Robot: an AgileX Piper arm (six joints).
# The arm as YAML. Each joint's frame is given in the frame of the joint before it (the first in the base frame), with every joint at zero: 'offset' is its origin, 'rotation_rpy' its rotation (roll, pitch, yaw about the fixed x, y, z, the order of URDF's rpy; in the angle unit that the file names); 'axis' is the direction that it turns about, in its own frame. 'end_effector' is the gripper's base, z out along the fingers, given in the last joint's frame.
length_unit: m
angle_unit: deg
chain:
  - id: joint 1
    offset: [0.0, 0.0, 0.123]
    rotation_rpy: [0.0, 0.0, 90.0]
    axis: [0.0, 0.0, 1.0]
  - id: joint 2
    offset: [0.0, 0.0, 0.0]
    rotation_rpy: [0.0, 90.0, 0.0]
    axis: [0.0, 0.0, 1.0]
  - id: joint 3
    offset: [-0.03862, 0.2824, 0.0]
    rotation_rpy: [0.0, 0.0, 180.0]
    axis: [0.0, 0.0, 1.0]
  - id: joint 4
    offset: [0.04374, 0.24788, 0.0]
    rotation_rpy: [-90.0, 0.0, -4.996]
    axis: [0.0, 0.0, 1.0]
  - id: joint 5
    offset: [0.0, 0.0, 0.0]
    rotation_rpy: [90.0, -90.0, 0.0]
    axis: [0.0, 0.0, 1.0]
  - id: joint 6
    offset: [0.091, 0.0, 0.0]
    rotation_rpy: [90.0, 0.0, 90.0]
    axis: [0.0, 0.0, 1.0]
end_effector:
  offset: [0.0, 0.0, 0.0]
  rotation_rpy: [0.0, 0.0, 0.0]
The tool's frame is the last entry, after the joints.
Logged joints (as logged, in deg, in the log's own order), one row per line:
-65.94 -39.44 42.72 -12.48 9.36 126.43
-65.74 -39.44 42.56 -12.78 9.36 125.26
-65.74 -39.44 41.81 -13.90 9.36 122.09
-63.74 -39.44 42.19 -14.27 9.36 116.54
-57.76 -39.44 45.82 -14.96 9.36 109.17
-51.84 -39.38 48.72 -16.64 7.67 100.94
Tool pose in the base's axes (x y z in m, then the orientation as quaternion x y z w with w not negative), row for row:
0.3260 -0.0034 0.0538 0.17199 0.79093 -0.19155 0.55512
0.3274 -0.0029 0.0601 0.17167 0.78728 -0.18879 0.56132
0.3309 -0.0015 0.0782 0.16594 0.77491 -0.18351 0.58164
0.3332 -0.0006 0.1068 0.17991 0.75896 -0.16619 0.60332
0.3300 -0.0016 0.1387 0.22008 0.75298 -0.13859 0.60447
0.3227 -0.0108 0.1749 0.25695 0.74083 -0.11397 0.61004
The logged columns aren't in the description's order. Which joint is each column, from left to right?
Columns, left to right: joint 5, joint 3, joint 4, joint 6, joint 1, joint 2.
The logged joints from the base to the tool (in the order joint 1, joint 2, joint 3, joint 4, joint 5, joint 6), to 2 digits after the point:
9.36 126.43 -39.44 42.72 -65.94 -12.48
9.36 125.26 -39.44 42.56 -65.74 -12.78
9.36 122.09 -39.44 41.81 -65.74 -13.90
9.36 116.54 -39.44 42.19 -63.74 -14.27
9.36 109.17 -39.44 45.82 -57.76 -14.96
7.67 100.94 -39.38 48.72 -51.84 -16.64

